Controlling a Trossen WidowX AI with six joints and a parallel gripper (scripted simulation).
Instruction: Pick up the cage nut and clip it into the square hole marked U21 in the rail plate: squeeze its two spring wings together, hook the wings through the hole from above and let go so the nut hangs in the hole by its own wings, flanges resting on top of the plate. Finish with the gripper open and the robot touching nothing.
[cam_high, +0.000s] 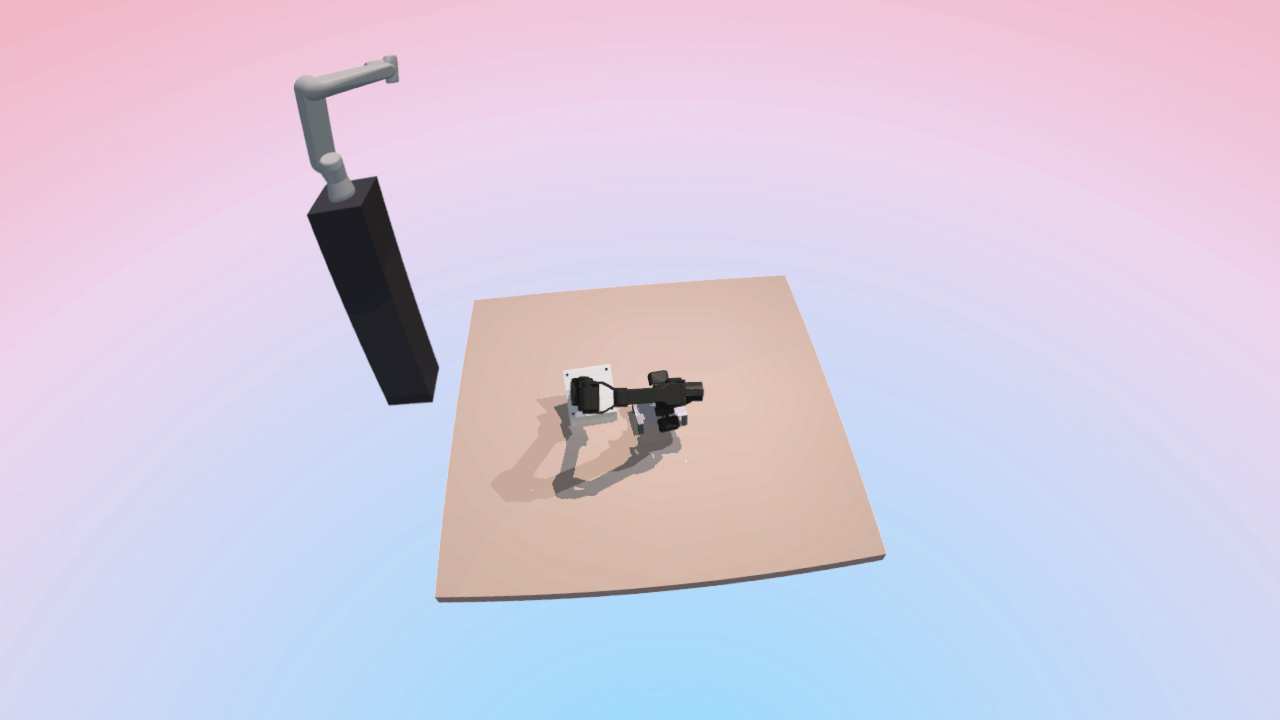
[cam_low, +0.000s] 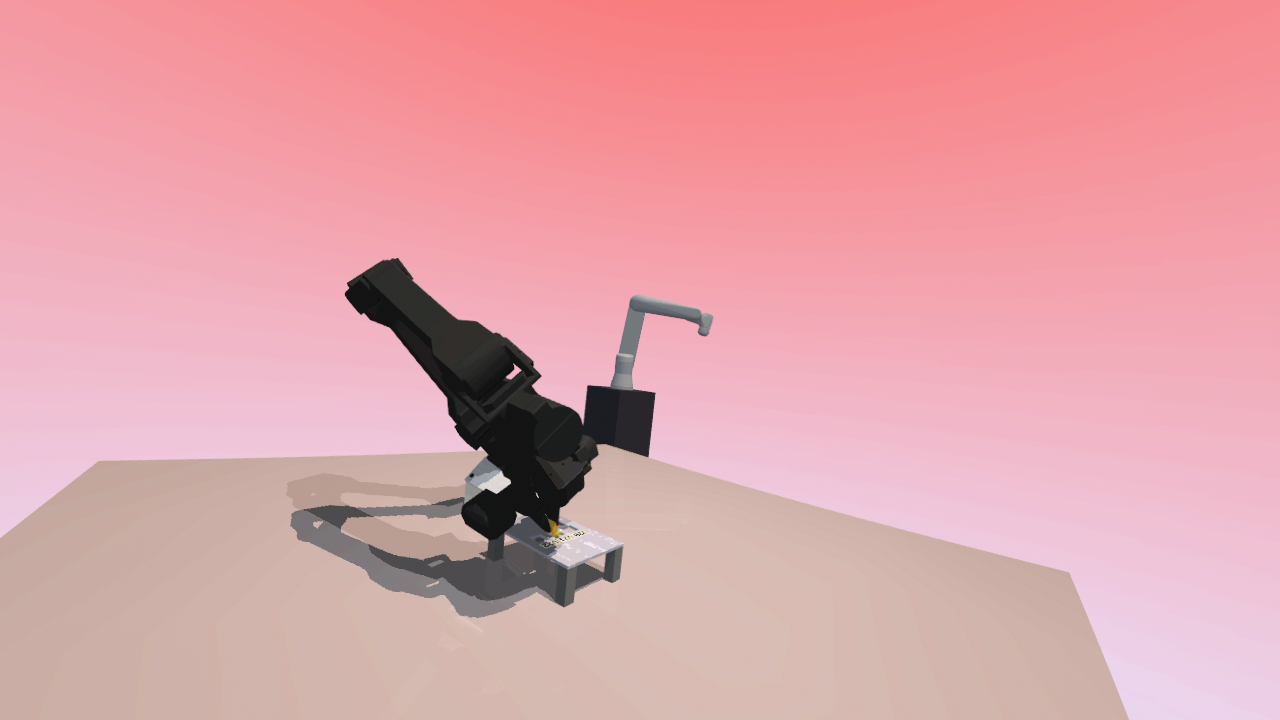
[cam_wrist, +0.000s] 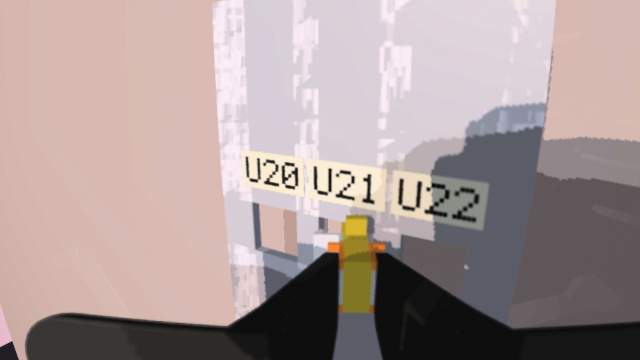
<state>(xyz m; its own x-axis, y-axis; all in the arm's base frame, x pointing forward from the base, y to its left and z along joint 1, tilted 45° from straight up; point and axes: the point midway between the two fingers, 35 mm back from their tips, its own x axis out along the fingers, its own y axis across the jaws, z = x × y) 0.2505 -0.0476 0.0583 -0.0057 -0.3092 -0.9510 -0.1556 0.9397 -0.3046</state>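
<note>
Now: gripper tip 10 mm above the cage nut.
</note>
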